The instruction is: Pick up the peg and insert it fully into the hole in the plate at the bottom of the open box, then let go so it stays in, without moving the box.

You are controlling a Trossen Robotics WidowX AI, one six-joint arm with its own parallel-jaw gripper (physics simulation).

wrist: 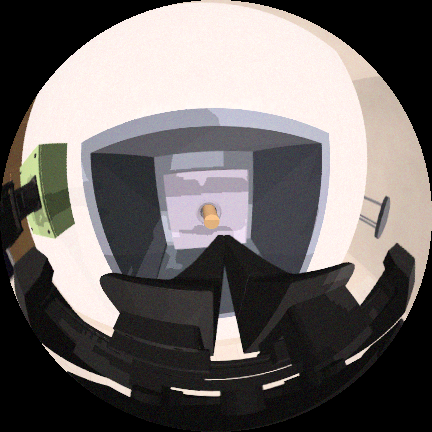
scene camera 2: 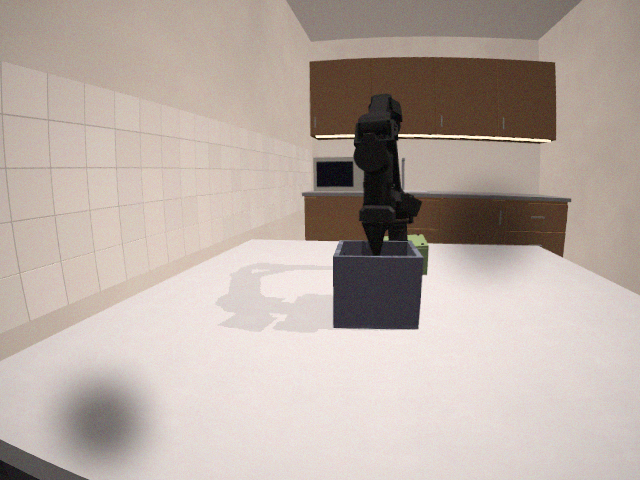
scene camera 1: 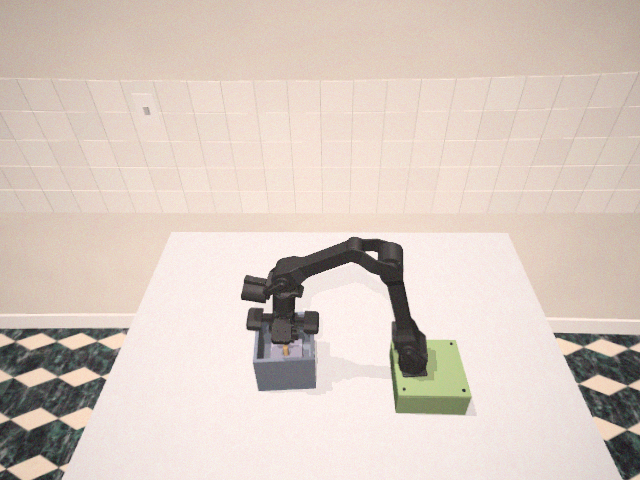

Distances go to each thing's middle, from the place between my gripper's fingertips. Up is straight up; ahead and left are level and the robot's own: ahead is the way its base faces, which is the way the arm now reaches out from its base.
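With the blue-grey box [scene camera 2: 369,292] as my reference, my gripper is 1 cm past it and 5 cm above it. There is also the pale plate [wrist: 186,192], which I find 1 cm behind my hand and 9 cm below it.
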